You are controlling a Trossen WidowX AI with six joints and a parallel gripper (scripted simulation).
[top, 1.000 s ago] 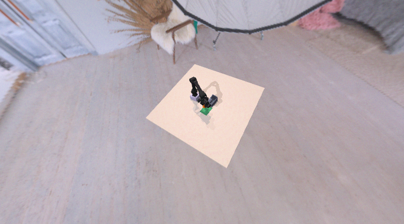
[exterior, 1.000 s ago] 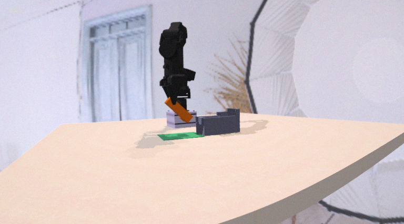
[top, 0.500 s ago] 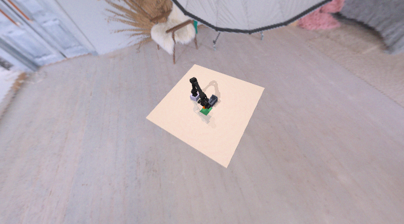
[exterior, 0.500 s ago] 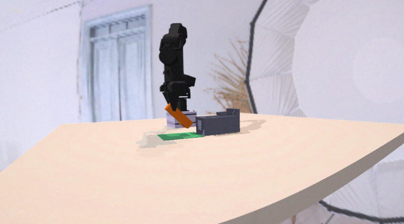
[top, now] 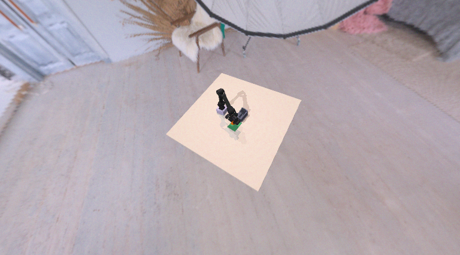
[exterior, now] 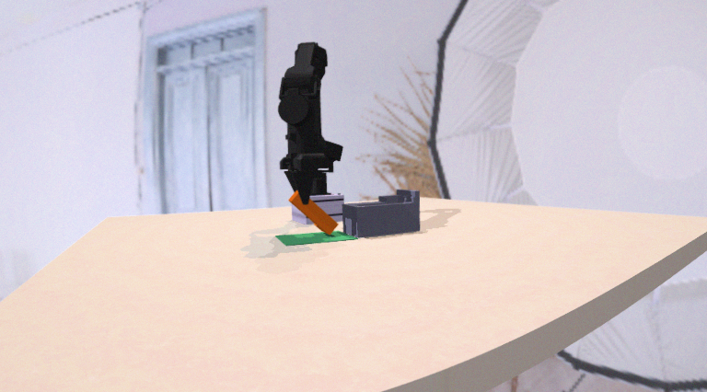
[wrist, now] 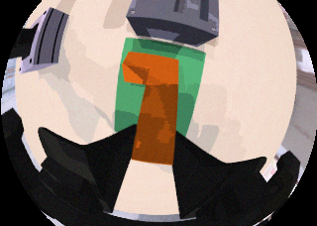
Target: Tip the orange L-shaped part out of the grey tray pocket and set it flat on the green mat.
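The orange L-shaped part is 1 cm behind my gripper tip, 3 cm to the left of it and 3 cm below it. Round my gripper tip: green mat: 2 cm to the left, 9 cm below.
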